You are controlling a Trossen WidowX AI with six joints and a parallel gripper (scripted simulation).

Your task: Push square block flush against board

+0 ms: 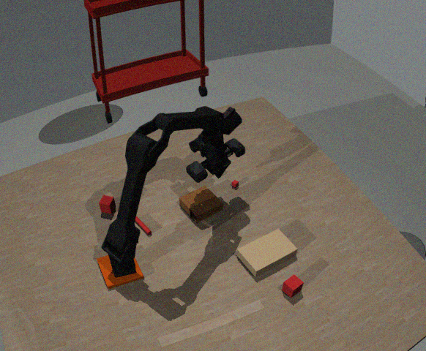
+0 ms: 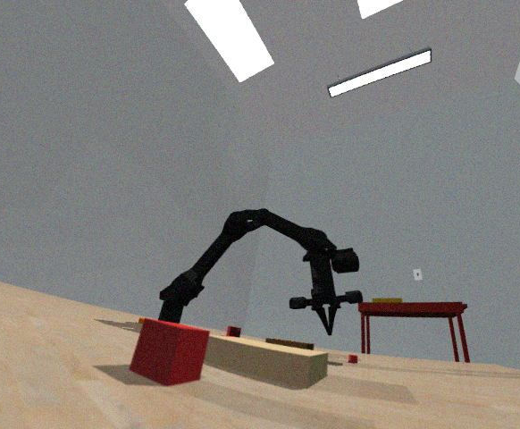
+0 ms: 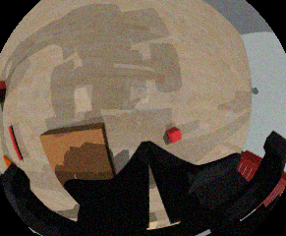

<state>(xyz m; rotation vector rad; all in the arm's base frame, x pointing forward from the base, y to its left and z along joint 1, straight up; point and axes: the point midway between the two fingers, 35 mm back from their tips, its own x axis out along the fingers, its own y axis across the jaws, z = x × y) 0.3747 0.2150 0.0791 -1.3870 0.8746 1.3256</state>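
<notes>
Right now my gripper tip is 80 mm past the brown square block, 50 mm to the left of it and 40 mm above it. From my gripper tip the other things lie so: tiny red cube (60 mm ahead, 50 mm below); beige board (30 mm ahead, 310 mm to the right, 40 mm below); red bar (280 mm behind, 70 mm to the right, 50 mm below).
</notes>
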